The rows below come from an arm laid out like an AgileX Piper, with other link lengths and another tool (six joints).
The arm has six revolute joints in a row. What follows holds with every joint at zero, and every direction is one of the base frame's.
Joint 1 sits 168.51 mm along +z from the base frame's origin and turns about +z.
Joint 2 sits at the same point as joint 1 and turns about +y.
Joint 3 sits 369.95 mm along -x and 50.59 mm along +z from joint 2 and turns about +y.
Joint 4 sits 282.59 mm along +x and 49.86 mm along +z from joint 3 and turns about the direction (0.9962, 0, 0.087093).
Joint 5 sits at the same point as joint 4 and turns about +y.
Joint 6 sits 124.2 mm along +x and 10.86 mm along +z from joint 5 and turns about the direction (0.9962, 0, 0.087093).
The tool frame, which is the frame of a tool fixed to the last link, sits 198.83 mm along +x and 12 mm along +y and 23.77 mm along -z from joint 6; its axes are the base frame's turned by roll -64.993, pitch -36.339 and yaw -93.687 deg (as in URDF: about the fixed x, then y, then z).
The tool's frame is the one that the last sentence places.
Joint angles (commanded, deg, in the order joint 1, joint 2, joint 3, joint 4, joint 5, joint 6), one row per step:
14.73, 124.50, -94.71, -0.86, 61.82, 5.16
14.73, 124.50, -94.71, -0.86, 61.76, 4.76
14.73, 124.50, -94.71, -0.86, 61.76, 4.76
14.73, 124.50, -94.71, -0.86, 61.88, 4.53
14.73, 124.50, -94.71, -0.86, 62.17, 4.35
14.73, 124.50, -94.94, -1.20, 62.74, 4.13
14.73, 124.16, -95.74, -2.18, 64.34, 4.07
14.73, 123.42, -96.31, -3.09, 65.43, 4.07
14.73, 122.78, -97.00, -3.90, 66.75, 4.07
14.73, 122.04, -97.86, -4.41, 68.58, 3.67
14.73, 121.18, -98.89, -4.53, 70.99, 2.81
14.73, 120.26, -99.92, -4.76, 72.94, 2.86
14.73, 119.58, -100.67, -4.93, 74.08, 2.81
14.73, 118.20, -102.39, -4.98, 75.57, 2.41
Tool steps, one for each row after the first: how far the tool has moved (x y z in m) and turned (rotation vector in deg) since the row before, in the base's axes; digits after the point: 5 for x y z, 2 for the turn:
0.00029, -0.00021, -0.00002, -0.01, -0.06, 0.40
0.00000, 0.00000, 0.00000, 0.00, 0.00, 0.00
-0.00067, -0.00035, 0.00004, -0.05, 0.12, 0.23
-0.00159, -0.00056, 0.00011, -0.09, 0.28, 0.18
-0.00105, -0.00232, 0.00117, -0.40, 0.25, 0.35
-0.00098, -0.00579, 0.00700, -1.00, 0.21, 0.42
0.00091, -0.00490, 0.00933, -0.77, -0.43, 0.31
0.00000, -0.00466, 0.00917, -0.75, -0.21, 0.22
-0.00204, -0.00390, 0.01105, -0.59, 0.11, 0.45
-0.00471, -0.00280, 0.01310, -0.34, 0.50, 0.72
-0.00230, -0.00206, 0.01336, -0.25, -0.08, -0.14
-0.00039, -0.00121, 0.00966, -0.11, -0.33, 0.00
0.00379, 0.00031, 0.02011, 0.31, -1.55, 0.28

